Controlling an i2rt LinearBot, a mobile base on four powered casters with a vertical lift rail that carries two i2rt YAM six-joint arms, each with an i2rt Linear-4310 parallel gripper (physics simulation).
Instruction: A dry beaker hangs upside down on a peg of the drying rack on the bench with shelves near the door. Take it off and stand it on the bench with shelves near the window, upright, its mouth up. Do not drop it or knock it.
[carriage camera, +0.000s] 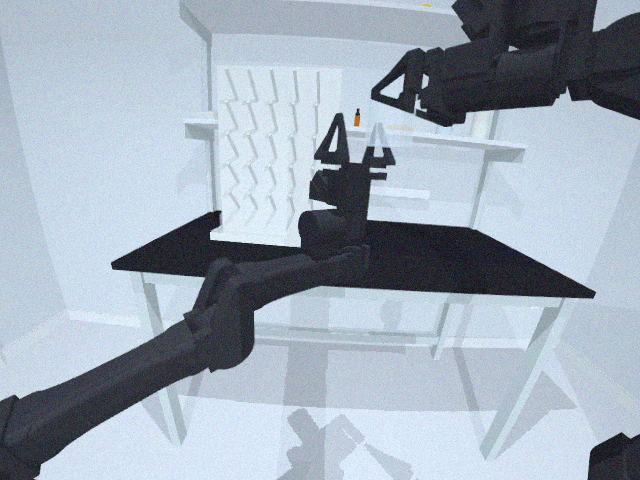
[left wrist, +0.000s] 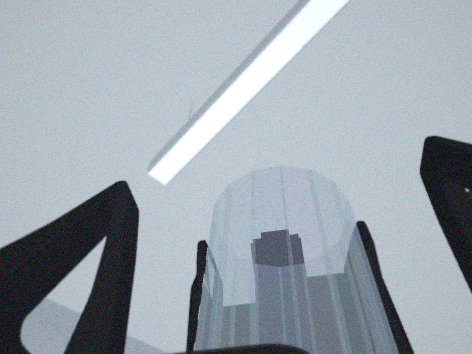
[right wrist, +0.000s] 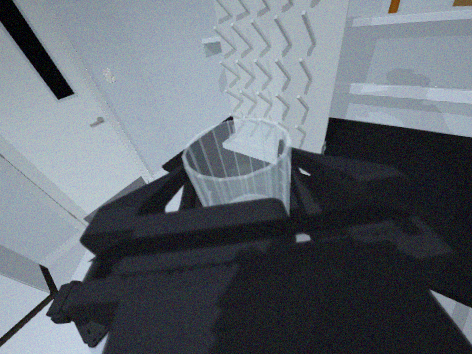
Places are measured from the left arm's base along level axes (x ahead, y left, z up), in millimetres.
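Pixels of known places: left gripper, between the fingertips: (carriage camera: 360, 118) (left wrist: 272, 175) (right wrist: 238, 148); right gripper, between the fingertips: (carriage camera: 387, 100) (left wrist: 281, 240) (right wrist: 238, 160).
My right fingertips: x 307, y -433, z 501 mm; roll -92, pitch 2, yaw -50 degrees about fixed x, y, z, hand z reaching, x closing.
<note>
Ahead of a thing's pixels: the offset from my right fingertips to its middle. "spot": to the spot under its first point. Level surfaces: height alone.
The clear beaker {dz -23, dx -7, dy -7 mm} (carriage camera: 399, 138) (left wrist: 282, 200) (right wrist: 237, 175) is off the rack, high in front of the bench, with its mouth up in the right wrist view. My right gripper (carriage camera: 380, 98) (left wrist: 281, 240) (right wrist: 238, 160) is shut on it, one finger on each side. My left gripper (carriage camera: 359, 119) (left wrist: 272, 175) is open and empty, pointing up, with its fingers wide apart just below the beaker. Whether it touches the beaker cannot be told. The white drying rack (carriage camera: 330, 77) (right wrist: 325, 75) stands on the black bench {dz -420 mm} (carriage camera: 434, 258) (right wrist: 400, 155) by the door. The window bench does not show.
A shelf {dz +17 mm} (carriage camera: 465, 142) runs behind the grippers at the right of the rack and bears a small amber bottle {spot: dz +85, dx +806, dy -46 mm} (carriage camera: 357, 118) and pale items. An upper shelf (carriage camera: 310, 20) hangs above. The door (right wrist: 65, 120) is at the left of the right wrist view.
</note>
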